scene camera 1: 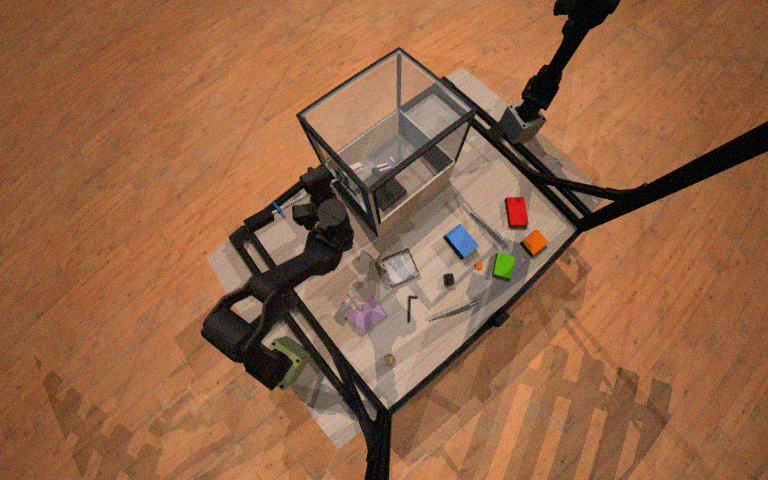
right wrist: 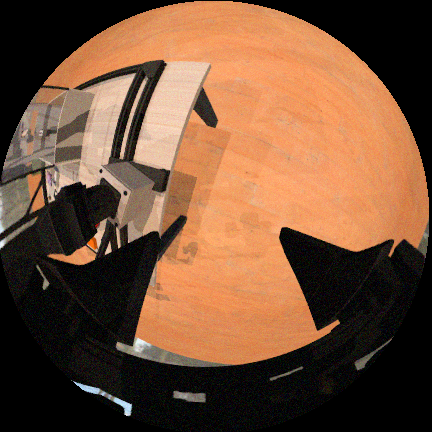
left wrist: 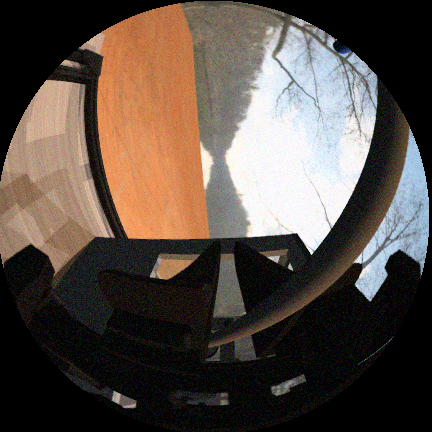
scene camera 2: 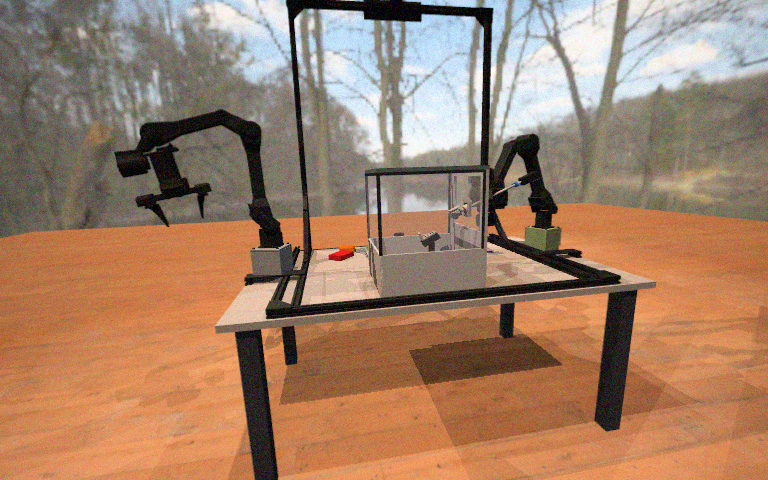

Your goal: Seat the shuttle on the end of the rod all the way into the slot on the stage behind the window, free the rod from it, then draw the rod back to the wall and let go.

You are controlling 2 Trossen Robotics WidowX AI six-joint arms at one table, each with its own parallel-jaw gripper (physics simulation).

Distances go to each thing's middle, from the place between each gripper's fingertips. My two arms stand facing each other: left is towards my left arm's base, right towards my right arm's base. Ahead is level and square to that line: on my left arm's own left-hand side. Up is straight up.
My left gripper is now 6 cm past the rod (left wrist: 375, 188), 5 cm to the right of it and 2 cm below it. The rest, counted from my left hand: framed plate (scene camera 1: 400, 266) (31 cm behind, 1 cm to the right, 23 cm below); glass-walled box (scene camera 1: 393, 132) (8 cm behind, 19 cm to the right, 7 cm below).
I see the glass-walled box 140 mm ahead of my right hand, 700 mm to the left of it and 40 mm below it. The rest, counted from my right hand: rod 150 mm ahead, 940 mm to the left, 50 mm above; then framed plate 100 mm behind, 880 mm to the left, 200 mm below.
